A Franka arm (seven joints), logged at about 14 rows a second.
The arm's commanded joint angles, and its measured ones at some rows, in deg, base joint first. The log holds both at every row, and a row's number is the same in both.
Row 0, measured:
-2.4, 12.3, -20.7, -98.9, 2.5, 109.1, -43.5
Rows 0 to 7, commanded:
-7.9, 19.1, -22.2, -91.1, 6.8, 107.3, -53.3
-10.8, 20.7, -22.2, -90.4, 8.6, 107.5, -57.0
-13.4, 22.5, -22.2, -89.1, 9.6, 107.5, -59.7
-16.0, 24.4, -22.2, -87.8, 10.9, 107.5, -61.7
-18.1, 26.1, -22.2, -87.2, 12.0, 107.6, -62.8
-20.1, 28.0, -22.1, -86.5, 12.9, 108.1, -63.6
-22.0, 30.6, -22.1, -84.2, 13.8, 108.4, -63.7
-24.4, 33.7, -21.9, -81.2, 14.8, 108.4, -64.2
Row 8, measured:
-20.8, 27.4, -22.5, -88.6, 12.2, 109.4, -62.7
